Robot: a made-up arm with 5 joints. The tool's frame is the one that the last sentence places.
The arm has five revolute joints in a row. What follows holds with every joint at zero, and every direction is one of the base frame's.
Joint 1 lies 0.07 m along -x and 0.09 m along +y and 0.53 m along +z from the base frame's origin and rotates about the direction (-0.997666, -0.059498, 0.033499), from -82.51 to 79.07 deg.
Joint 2 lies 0.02 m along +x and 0.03 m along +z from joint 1 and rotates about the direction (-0.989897, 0.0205, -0.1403), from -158.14 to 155.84 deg.
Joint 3 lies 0.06 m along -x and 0.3 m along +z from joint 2 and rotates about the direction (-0.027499, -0.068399, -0.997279), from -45.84 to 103.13 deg.
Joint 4 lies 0.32 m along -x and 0.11 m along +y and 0.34 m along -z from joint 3 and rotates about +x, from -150.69 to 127.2 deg.
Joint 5 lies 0.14 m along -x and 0.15 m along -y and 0.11 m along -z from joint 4 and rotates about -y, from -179.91 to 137.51 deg.
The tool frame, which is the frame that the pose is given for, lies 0.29 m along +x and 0.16 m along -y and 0.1 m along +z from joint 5; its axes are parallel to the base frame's.
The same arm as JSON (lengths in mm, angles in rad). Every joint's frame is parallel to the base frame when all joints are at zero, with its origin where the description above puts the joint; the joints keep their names.
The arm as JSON. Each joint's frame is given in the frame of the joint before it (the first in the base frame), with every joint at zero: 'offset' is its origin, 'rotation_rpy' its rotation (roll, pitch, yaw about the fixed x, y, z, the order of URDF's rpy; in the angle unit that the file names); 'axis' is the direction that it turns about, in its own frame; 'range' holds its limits. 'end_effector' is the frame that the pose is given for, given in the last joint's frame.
{
  "length_unit": "mm",
  "angle_unit": "rad",
  "chain": [
    {
      "id": "joint 1",
      "offset": [
        -70.0,
        90.0,
        530.0
      ],
      "rotation_rpy": [
        0.0,
        0.0,
        0.0
      ],
      "axis": [
        -0.997666,
        -0.059498,
        0.033499
      ],
      "range": [
        -1.4401,
        1.38
      ]
    },
    {
      "id": "joint 2",
      "offset": [
        20.0,
        0.0,
        30.0
      ],
      "rotation_rpy": [
        0.0,
        0.0,
        0.0
      ],
      "axis": [
        -0.989897,
        0.0205,
        -0.1403
      ],
      "range": [
        -2.7601,
        2.7199
      ]
    },
    {
      "id": "joint 3",
      "offset": [
        -60.0,
        0.0,
        300.0
      ],
      "rotation_rpy": [
        0.0,
        0.0,
        0.0
      ],
      "axis": [
        -0.027499,
        -0.068399,
        -0.997279
      ],
      "range": [
        -0.8001,
        1.8
      ]
    },
    {
      "id": "joint 4",
      "offset": [
        -320.0,
        110.0,
        -340.0
      ],
      "rotation_rpy": [
        0.0,
        0.0,
        0.0
      ],
      "axis": [
        1.0,
        0.0,
        0.0
      ],
      "range": [
        -2.63,
        2.2201
      ]
    },
    {
      "id": "joint 5",
      "offset": [
        -140.0,
        -150.0,
        -110.0
      ],
      "rotation_rpy": [
        0.0,
        0.0,
        0.0
      ],
      "axis": [
        0.0,
        -1.0,
        0.0
      ],
      "range": [
        -3.14,
        2.4
      ]
    }
  ],
  "end_effector": {
    "offset": [
      290.0,
      -160.0,
      100.0
    ],
    "rotation_rpy": [
      0.0,
      0.0,
      0.0
    ]
  }
}

